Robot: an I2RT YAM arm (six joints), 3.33 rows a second.
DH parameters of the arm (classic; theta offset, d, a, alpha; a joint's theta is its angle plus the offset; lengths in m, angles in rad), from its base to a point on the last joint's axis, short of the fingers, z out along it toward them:
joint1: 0 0.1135 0.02 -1.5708
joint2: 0 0 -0.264 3.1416
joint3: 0.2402 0 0.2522 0
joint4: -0.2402 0 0.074 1.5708
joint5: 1.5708 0 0 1.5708
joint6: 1.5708 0.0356 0 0
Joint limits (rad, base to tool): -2.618..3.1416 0..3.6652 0..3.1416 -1.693..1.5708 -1.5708..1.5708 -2.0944..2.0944
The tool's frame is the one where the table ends.
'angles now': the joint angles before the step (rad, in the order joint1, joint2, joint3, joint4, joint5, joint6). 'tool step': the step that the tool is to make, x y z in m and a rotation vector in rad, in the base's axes. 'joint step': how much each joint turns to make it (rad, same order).
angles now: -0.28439, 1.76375, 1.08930, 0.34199, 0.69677, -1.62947
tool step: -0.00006, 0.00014, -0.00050, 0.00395, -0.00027, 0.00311
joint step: 0.00001, -0.00001, -0.00079, -0.00227, -0.00420, 0.00343
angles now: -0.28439, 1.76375, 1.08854, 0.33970, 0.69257, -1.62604
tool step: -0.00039, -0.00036, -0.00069, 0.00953, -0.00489, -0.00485
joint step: -0.00115, -0.00001, -0.00001, -0.00724, -0.00001, 0.01449
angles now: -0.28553, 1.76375, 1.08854, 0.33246, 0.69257, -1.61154
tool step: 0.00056, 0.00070, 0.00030, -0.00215, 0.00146, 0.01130
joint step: 0.00151, 0.00000, -0.00001, 0.00382, -0.00840, -0.00725
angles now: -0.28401, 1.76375, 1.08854, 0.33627, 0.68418, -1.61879
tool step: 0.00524, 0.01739, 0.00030, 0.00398, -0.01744, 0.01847
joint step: 0.04769, -0.00002, -0.00001, 0.00113, 0.02479, 0.02289
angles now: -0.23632, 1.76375, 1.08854, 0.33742, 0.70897, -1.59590
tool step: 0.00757, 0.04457, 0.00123, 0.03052, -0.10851, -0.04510
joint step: 0.12435, 0.00002, 0.00003, 0.00037, 0.14381, 0.14381
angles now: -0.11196, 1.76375, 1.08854, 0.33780, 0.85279, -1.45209
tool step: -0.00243, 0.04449, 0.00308, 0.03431, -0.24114, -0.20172
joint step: 0.12931, -0.00001, -0.00002, 0.00155, 0.29869, 0.28190
